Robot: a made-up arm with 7 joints.
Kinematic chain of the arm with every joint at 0, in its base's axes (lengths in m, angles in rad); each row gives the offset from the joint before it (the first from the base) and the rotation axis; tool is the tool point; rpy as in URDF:
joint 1: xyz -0.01 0 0.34 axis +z
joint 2: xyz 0 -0.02 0.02 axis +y
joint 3: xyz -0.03 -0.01 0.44 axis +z
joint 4: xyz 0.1 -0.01 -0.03 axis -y
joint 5: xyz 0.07 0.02 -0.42 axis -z
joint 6: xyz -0.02 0 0.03 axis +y
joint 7: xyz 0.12 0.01 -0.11 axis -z
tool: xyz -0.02 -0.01 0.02 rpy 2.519 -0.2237 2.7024
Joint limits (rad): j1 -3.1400..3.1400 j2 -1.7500..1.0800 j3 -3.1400..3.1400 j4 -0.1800..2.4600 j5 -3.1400..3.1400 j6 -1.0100..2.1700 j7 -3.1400..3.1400
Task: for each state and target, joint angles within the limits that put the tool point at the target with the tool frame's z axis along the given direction. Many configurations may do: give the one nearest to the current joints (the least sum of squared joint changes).
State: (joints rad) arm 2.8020 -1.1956 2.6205 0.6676 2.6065 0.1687 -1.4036
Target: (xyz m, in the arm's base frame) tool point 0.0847 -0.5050 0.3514 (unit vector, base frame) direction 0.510 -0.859 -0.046
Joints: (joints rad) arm 2.7229 -0.3784 2.1105 0.9154 2.5086 0.3381 -1.4674
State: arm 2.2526 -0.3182 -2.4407 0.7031 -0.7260 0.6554 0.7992
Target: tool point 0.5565 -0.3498 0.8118 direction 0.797 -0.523 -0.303
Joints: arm 2.0500 0.0024 -2.6404 1.5652 -0.8798 0.8075 1.0326
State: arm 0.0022 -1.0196 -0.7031 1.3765 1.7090 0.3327 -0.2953
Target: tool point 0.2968 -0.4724 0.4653 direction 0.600 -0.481 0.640
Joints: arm 0.7400 -1.2336 -1.3400 0.8753 1.7116 0.4632 -0.4835
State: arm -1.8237 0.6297 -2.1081 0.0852 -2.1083 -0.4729 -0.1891
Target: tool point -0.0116 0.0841 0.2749 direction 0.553 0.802 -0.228
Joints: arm -2.4319 0.5607 -1.6116 -0.1800 -2.8886 0.3816 -0.6045
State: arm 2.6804 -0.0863 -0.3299 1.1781 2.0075 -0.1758 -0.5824
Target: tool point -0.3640 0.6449 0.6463 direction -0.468 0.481 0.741
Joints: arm 2.4571 0.3526 -0.4159 1.6589 2.4527 0.6142 -0.7373
